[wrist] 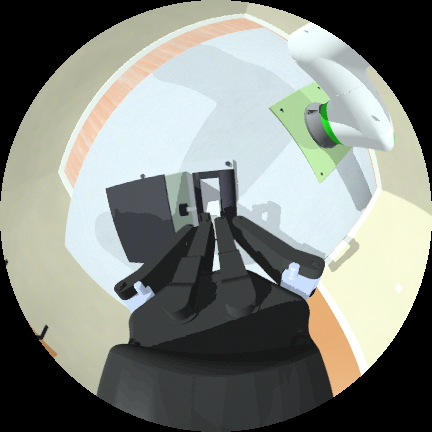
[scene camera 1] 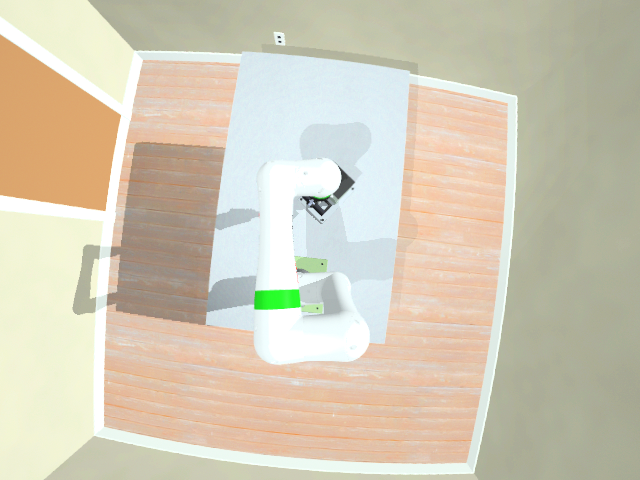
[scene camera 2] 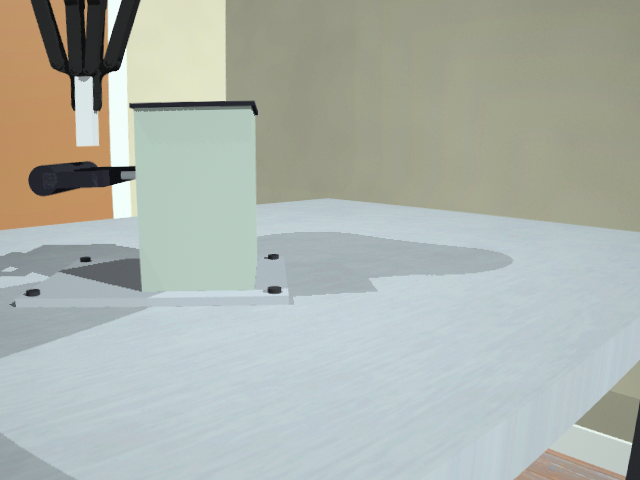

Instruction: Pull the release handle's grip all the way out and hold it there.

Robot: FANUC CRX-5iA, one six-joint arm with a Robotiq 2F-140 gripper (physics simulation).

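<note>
The release handle's black grip (scene camera 2: pixel 49 179) (wrist: pixel 228 194) stands out level from one side of a pale green box (scene camera 2: pixel 196 201) (wrist: pixel 181 192) with a dark lid (scene camera 2: pixel 193 105) (wrist: pixel 140 215). The grip is the outer bar of an open black frame; a short light piece shows between frame and box. My gripper (scene camera 2: pixel 86 139) (wrist: pixel 214 209) is shut and empty, pointing down, its pale fingertips together. In the scene camera 2 view the tips are a little above the handle; in the wrist view they overlap the frame's opening. In the scene camera 1 view the arm partly covers this area.
The box stands on a bolted base plate (scene camera 2: pixel 232 299) on the pale table (scene camera 1: pixel 320 93) (scene camera 2: pixel 387 372). A black knob (wrist: pixel 183 209) is on the box's handle side. The arm's green mounting plate (scene camera 1: pixel 315 264) (wrist: pixel 295 125) is farther along the table. Walls surround the floor.
</note>
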